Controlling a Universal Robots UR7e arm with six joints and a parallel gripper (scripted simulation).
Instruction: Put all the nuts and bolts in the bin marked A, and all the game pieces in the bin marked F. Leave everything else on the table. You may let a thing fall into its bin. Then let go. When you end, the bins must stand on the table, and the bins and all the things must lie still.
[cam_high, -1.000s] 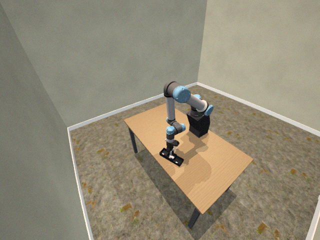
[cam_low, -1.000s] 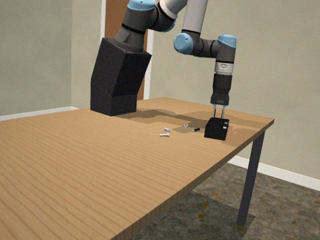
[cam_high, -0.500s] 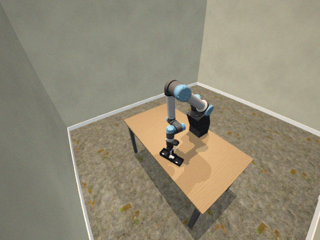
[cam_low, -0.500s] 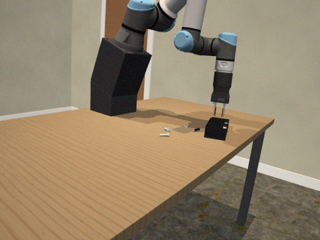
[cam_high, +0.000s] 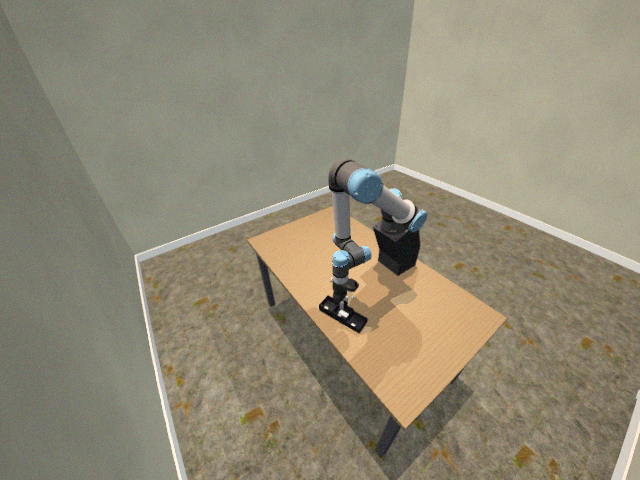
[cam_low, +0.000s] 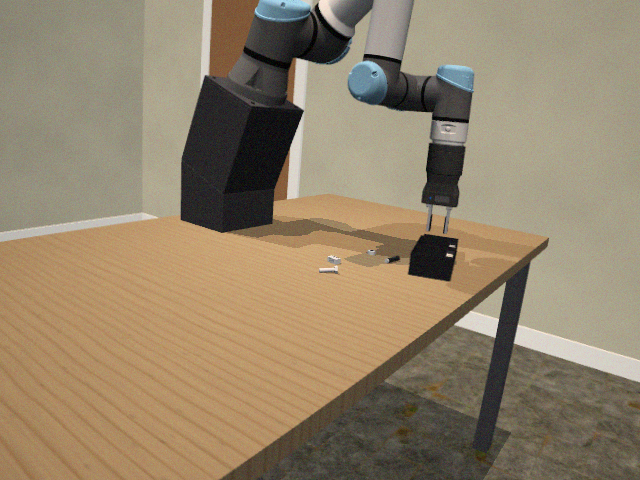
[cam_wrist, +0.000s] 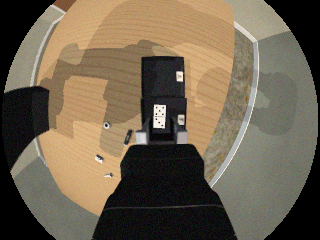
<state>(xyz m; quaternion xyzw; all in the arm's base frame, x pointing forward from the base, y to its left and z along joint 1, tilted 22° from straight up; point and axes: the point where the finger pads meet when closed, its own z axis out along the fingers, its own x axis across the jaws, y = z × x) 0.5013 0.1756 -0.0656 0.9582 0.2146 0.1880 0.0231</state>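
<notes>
My gripper is now 11 cm past the small ring-shaped piece, 8 cm to the left of it and 8 cm above it. The rest, counted from my hand: bolt (25 cm to the right, 8 cm below, 7 cm behind); white speckled piece (7 cm below); black bin (6 cm below).
</notes>
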